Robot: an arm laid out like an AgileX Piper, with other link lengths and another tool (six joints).
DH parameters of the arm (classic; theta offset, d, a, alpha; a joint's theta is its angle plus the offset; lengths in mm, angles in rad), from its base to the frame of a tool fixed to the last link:
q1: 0 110.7 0 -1.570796
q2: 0.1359 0 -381.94 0
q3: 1.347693 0 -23.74 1.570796
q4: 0 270.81 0 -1.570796
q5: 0 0 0 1.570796
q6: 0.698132 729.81 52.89 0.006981
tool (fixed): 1.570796 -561.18 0 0
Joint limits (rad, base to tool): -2.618..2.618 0..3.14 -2.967..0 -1.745..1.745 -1.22..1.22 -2.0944..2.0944
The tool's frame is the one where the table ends.
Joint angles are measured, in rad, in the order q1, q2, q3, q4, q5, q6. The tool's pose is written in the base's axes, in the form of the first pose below.
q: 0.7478, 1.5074, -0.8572, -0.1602, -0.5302, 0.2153
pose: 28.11, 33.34, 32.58, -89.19, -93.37, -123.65
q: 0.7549, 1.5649, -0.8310, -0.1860, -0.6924, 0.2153
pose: 28.27, 34.73, 31.60, -82.69, -91.67, -127.42
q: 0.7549, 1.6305, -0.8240, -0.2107, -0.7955, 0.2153
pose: 28.84, 35.95, 29.99, -79.20, -91.57, -128.39
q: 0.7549, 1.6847, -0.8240, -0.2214, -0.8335, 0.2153
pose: 29.42, 36.78, 28.07, -79.10, -92.66, -126.94
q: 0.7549, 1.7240, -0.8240, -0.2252, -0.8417, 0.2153
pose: 29.84, 37.25, 26.35, -80.25, -94.04, -124.84
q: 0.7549, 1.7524, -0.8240, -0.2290, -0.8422, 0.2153
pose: 30.10, 37.55, 24.99, -81.28, -95.32, -122.99
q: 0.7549, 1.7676, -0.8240, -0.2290, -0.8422, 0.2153
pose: 30.25, 37.69, 24.26, -81.97, -95.88, -122.00
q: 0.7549, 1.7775, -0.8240, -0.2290, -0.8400, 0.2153
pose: 30.34, 37.77, 23.75, -82.52, -96.34, -121.22
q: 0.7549, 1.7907, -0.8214, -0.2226, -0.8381, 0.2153
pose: 30.48, 37.81, 23.02, -83.72, -96.62, -120.13
